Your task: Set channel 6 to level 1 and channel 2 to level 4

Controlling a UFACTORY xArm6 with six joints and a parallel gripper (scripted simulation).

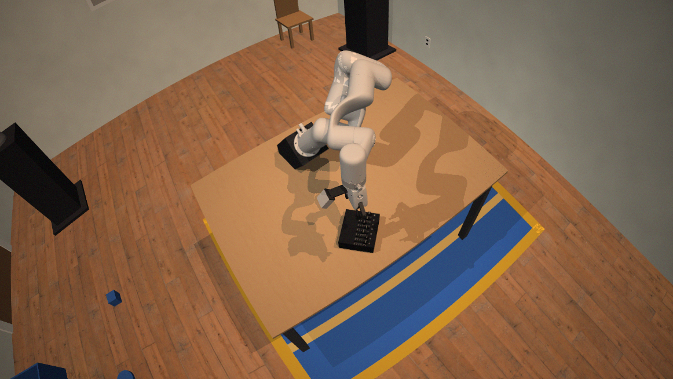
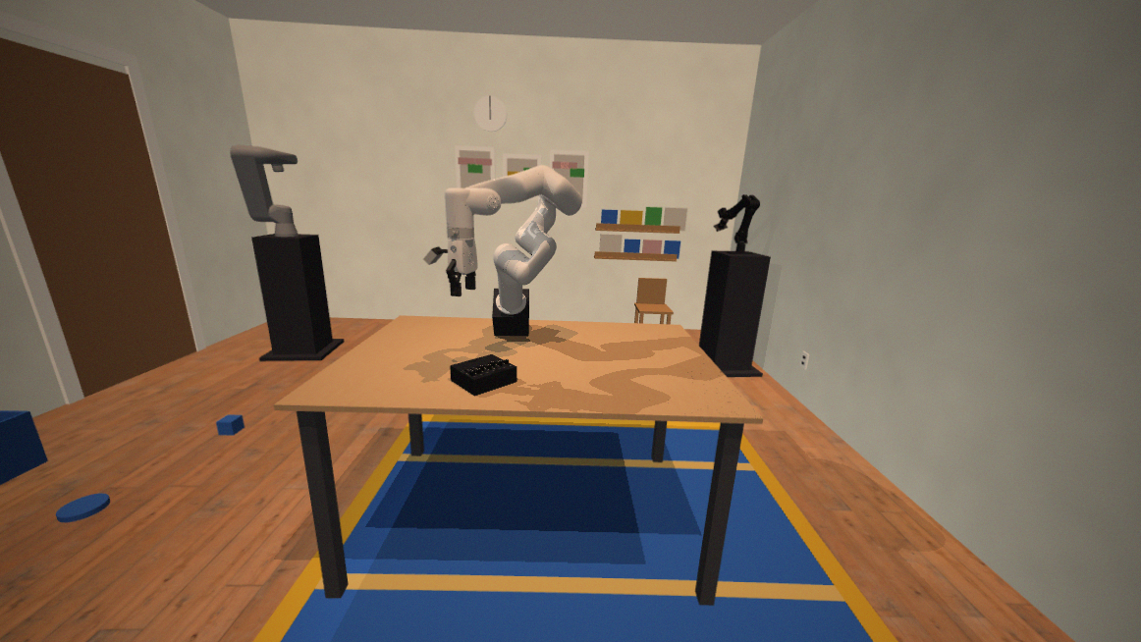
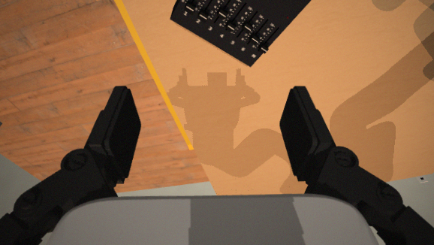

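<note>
Now: hand 2 cm short of the channel 2 fader cap, 4 cm to the right of it and 25 cm above it. Also, from my hand: channel 6 fader cap (4 cm behind, 10 cm to the left, 25 cm below).
</note>
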